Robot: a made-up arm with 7 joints. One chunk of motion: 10 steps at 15 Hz.
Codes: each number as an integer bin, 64 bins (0 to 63) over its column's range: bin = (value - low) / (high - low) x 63, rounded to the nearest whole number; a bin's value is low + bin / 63 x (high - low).
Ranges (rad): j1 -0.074..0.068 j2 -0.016..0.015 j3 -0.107..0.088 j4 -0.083..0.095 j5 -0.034..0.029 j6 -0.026..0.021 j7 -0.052..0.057
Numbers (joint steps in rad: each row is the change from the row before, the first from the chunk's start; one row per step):
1: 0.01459 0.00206 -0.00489 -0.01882 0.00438 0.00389 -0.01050
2: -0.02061 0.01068 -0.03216 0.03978 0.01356 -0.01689 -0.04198
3: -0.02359 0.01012 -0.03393 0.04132 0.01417 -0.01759 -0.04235
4: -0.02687 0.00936 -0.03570 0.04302 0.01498 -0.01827 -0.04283
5: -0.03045 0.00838 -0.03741 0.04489 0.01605 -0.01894 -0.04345
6: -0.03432 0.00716 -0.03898 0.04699 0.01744 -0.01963 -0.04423
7: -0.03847 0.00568 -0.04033 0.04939 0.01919 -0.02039 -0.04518
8: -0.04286 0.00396 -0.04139 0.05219 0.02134 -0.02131 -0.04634
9: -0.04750 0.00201 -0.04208 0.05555 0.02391 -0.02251 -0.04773
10: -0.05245 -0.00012 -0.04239 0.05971 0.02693 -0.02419 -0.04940
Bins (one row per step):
1: 39 37 33 23 38 40 24
2: 24 54 24 43 48 12 6
3: 22 53 24 44 48 11 6
4: 21 52 23 45 49 10 5
5: 19 50 22 45 50 9 5
6: 18 47 22 46 51 9 4
7: 16 44 22 47 53 8 4
8: 14 41 21 48 55 6 3
9: 12 37 21 49 58 5 2
10: 10 32 21 51 61 2 2

